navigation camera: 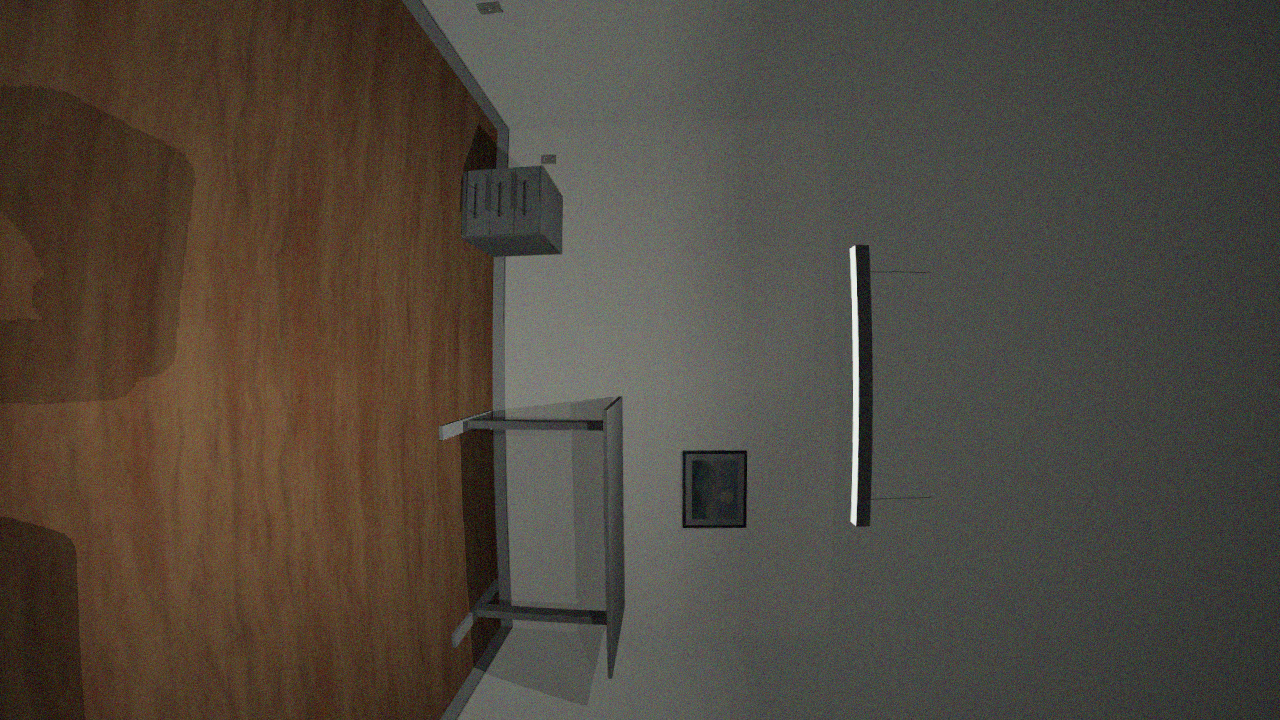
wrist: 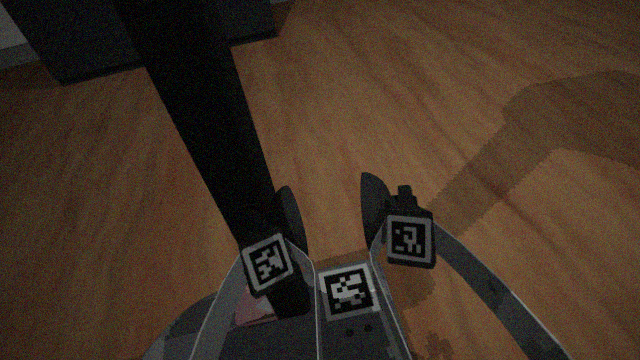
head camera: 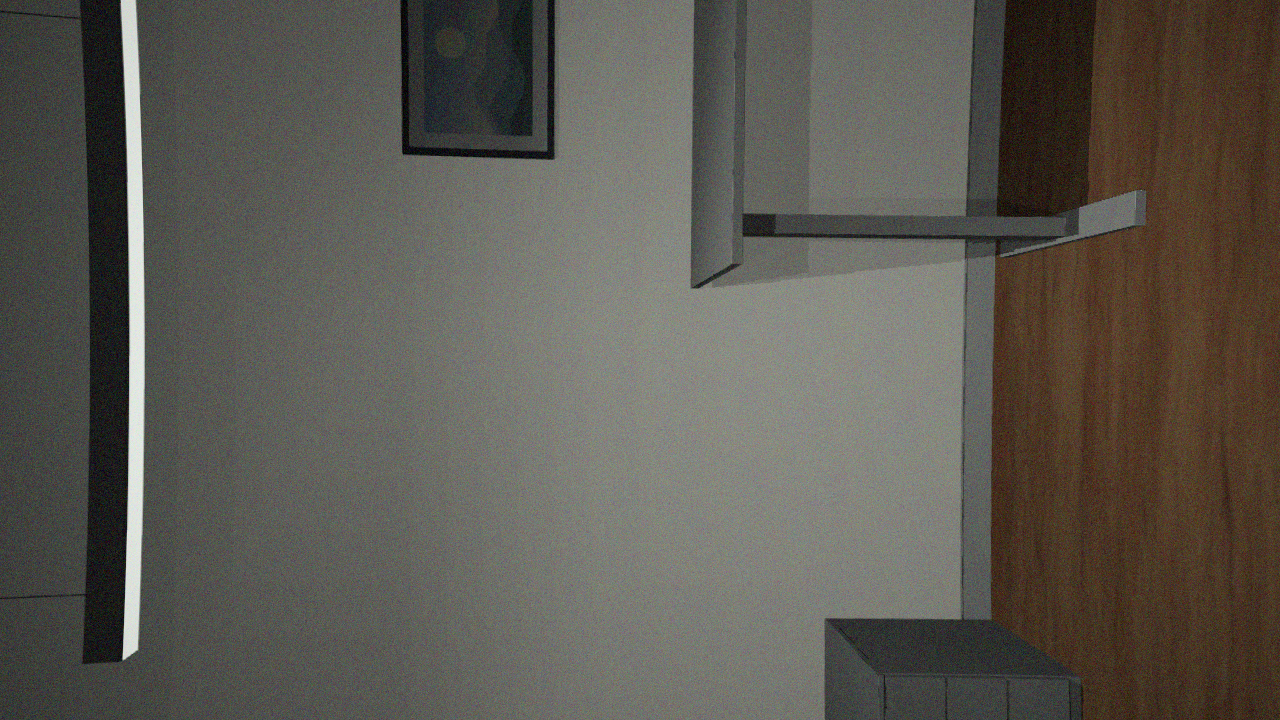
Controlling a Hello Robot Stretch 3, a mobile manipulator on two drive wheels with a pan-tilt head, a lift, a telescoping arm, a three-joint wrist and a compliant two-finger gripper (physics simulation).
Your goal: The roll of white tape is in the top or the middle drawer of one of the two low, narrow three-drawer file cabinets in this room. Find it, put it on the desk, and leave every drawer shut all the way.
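Observation:
A low, narrow grey three-drawer file cabinet (head camera: 948, 646) (navigation camera: 528, 210) stands against the wall, left of the desk when the sideways views are turned upright. Its three drawer fronts look shut in the navigation view. The desk (head camera: 716, 161) (navigation camera: 614, 510) stands along the same wall; its top is seen nearly edge-on. A dark box-like body (wrist: 75, 45) at the top left of the wrist view may be a cabinet; I cannot tell. My gripper (wrist: 328, 205) is open above the floor, with no object between its fingers. The roll of white tape does not show in these views.
A wooden floor (head camera: 1163, 447) (navigation camera: 313, 313) (wrist: 375, 110) lies before the desk and cabinet. A framed picture (head camera: 478, 71) (navigation camera: 714, 488) hangs above the desk. A long lamp (head camera: 132, 358) (navigation camera: 859, 385) hangs higher. A black upright column (wrist: 210, 130) crosses the wrist view beside the left finger.

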